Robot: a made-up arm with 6 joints.
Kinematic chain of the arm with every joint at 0, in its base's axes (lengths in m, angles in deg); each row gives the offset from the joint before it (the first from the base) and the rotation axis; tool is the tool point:
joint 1: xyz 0 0 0.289 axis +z
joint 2: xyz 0 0 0 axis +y
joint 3: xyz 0 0 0.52 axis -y
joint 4: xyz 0 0 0 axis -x
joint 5: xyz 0.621 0 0 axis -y
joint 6: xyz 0 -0.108 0 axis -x
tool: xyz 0 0 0
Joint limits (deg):
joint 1: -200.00..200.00
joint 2: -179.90..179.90
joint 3: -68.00..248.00
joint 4: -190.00..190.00
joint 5: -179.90..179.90
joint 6: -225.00..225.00
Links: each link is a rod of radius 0.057 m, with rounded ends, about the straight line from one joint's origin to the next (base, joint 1, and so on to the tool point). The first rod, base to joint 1, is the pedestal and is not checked.
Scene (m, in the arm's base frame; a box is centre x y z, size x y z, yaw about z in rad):
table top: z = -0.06
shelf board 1: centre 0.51 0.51 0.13 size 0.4 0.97 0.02 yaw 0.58
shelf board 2: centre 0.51 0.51 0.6 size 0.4 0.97 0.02 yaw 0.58
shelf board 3: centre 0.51 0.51 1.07 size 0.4 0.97 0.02 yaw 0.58
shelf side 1: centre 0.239 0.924 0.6 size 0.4 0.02 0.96 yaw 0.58
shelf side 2: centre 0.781 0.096 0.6 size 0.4 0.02 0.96 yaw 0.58
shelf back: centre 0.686 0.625 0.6 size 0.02 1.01 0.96 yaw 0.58
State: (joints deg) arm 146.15 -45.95 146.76 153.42 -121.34 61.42
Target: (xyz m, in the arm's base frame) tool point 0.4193 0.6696 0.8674
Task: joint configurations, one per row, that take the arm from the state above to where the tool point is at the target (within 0.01 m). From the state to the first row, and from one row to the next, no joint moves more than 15 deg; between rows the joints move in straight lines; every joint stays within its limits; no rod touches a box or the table.
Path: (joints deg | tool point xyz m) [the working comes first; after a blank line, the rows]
Joints at the target: 50.15 18.80 25.53 172.84 -121.34 61.42
Straight joint move there: touches shelf board 3.

1: 138.86 -43.52 132.39 155.77 -121.34 61.42 | 0.6737 -0.7193 0.6662
2: 131.56 -41.09 118.03 158.12 -121.34 61.42 | 0.5462 -0.7671 0.8646
3: 124.27 -38.67 103.66 160.47 -121.34 61.42 | 0.3881 -0.7503 1.0459
4: 116.97 -36.24 89.29 162.82 -121.34 61.42 | 0.2229 -0.6655 1.1952
5: 109.68 -33.81 74.93 165.17 -121.34 61.42 | 0.0751 -0.5201 1.3003
6: 102.38 -31.38 60.56 167.52 -121.34 61.42 | -0.0354 -0.3304 1.3528
7: 95.09 -28.95 46.19 169.87 -121.34 61.42 | -0.0961 -0.1198 1.3491
8: 87.79 -26.52 31.83 172.22 -121.34 61.42 | -0.1038 0.0853 1.2906
9: 80.50 -24.10 17.46 174.57 -121.34 61.42 | -0.0655 0.2599 1.1833
10: 73.20 -21.67 3.09 176.92 -121.34 61.42 | 0.0035 0.3849 1.0376
11: 65.91 -19.24 -11.27 179.28 -121.34 61.42 | 0.0824 0.4489 0.8674
12: 60.65 -6.56 1.00 177.13 -121.34 61.42 | 0.1782 0.5371 0.8927
13: 55.40 6.12 13.26 174.98 -121.34 61.42 | 0.2922 0.6130 0.8926
14: 50.15 18.80 25.53 172.84 -121.34 61.42 | 0.4193 0.6696 0.8674

